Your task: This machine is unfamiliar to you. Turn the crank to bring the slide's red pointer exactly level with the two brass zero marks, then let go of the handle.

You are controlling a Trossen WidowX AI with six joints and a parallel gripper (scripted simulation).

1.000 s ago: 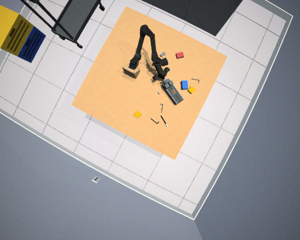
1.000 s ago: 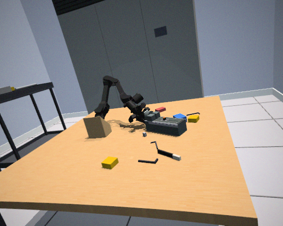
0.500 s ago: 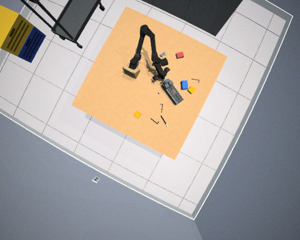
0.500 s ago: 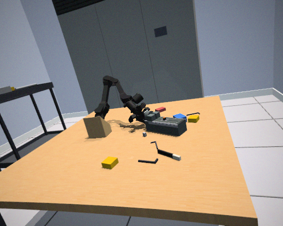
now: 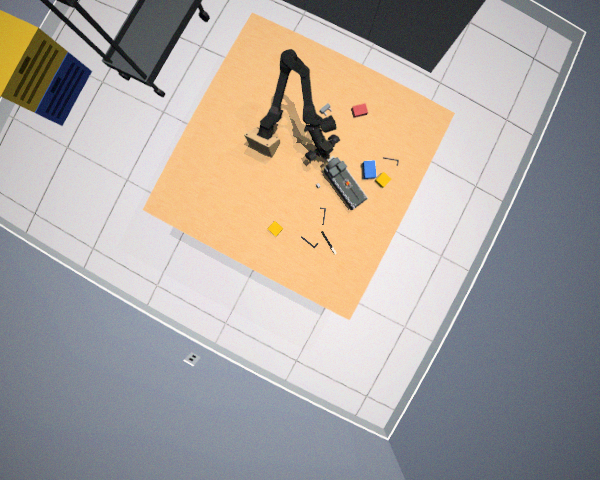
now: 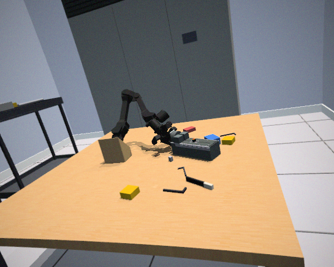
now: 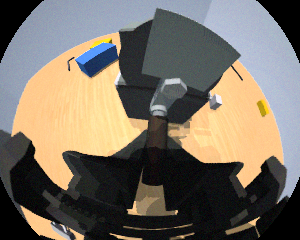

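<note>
The dark crank handle lies 30 mm above my gripper tip, 20 mm behind it and 10 mm to the left of it. From my gripper tip the other things lie so: small grey cube 140 mm to the right, 20 mm below, 10 mm ahead; then blue block 220 mm ahead, 50 mm to the left, 10 mm below; then red pointer 140 mm ahead, 90 mm to the right, 50 mm above.
</note>
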